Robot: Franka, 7 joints.
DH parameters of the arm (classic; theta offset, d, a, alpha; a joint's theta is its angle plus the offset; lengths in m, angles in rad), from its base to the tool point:
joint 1: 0 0.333 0 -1.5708
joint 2: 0 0 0 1.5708
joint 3: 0 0.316 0.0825 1.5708
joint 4: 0 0 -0.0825 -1.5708
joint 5: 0 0.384 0 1.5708
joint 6: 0 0 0.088 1.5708
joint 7: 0 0.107 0 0
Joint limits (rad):
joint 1: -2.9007..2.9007
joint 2: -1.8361..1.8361
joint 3: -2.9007..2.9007
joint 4: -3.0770..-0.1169
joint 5: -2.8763..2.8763
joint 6: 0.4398..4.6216
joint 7: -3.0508..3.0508
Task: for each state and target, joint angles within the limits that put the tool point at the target. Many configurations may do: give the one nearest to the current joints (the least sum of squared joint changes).
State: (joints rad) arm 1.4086 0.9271 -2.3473 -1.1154 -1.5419 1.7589 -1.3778
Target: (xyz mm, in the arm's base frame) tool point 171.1 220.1 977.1
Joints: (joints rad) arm 1.5892 1.1677 -2.5911 -1.4127 -1.4212 1.4415 -1.3778
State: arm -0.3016 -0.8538 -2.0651 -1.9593 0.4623 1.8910 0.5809
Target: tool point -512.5 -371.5 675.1
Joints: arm -0.4861 -0.5003 -1.7743 -1.3781 0.5287 1.9253 0.5809
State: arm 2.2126 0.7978 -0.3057 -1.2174 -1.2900 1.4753 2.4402
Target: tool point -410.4 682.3 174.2
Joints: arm 2.3000 1.2341 -0.1819 -0.8907 -1.4000 1.8958 2.4402
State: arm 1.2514 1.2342 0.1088 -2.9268 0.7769 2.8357 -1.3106
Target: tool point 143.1 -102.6 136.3
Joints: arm 1.4412 1.2323 -0.2479 -3.0770 1.6045 3.3917 -1.3106
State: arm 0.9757 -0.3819 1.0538 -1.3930 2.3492 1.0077 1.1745
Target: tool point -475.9 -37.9 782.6
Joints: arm 1.2590 -0.5526 1.1449 -1.5721 2.2073 0.6544 1.1745
